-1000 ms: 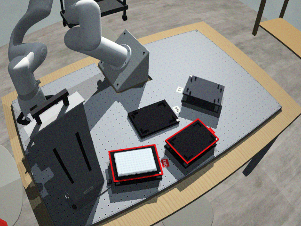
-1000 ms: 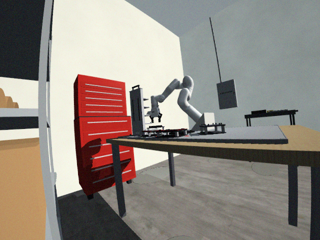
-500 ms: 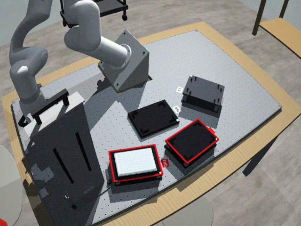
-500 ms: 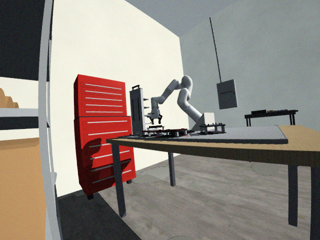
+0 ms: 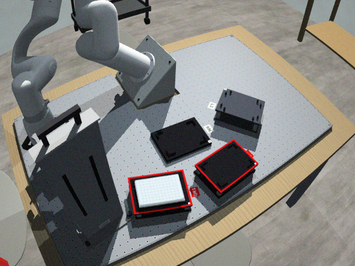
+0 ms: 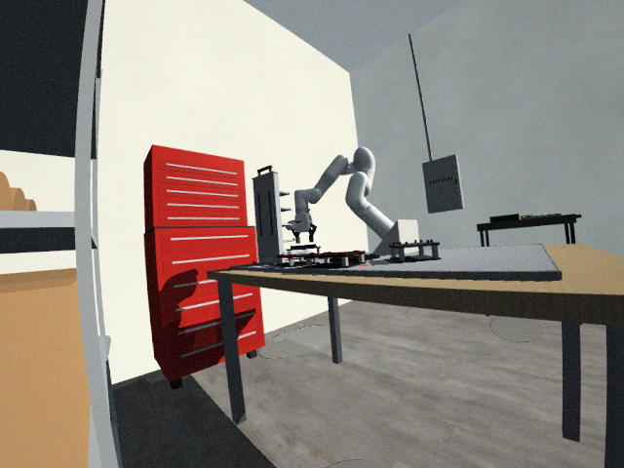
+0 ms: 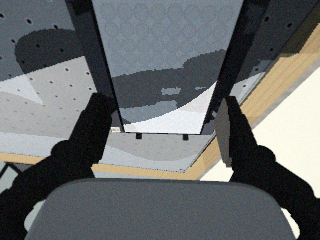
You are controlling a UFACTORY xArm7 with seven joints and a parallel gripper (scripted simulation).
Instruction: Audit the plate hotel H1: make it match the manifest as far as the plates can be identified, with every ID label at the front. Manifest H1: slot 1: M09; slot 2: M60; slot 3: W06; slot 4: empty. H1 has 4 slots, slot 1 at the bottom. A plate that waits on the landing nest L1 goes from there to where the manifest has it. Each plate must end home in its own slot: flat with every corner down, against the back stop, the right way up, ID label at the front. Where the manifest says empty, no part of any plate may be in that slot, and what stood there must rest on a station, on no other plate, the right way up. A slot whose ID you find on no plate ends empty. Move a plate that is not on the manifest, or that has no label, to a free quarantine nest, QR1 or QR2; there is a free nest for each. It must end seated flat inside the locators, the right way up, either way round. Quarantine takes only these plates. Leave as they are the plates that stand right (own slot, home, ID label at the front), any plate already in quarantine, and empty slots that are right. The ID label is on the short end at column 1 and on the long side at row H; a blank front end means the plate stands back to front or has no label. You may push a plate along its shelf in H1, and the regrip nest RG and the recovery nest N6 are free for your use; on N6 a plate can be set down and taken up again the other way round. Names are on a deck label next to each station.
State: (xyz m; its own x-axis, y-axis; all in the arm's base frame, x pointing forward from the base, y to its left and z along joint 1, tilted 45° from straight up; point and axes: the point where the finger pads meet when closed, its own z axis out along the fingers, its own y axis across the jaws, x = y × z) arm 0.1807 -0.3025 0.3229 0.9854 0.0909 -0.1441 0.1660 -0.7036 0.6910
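Now: the dark-framed plate 10 mm ahead of my hand and 30 mm below it. From my hand the other things lie so: plate hotel H1: 270 mm ahead, 40 mm to the left, 110 mm above; white well plate: 280 mm ahead, 240 mm to the left, 50 mm below; black nest N6: 130 mm ahead, 410 mm to the left, 90 mm below.
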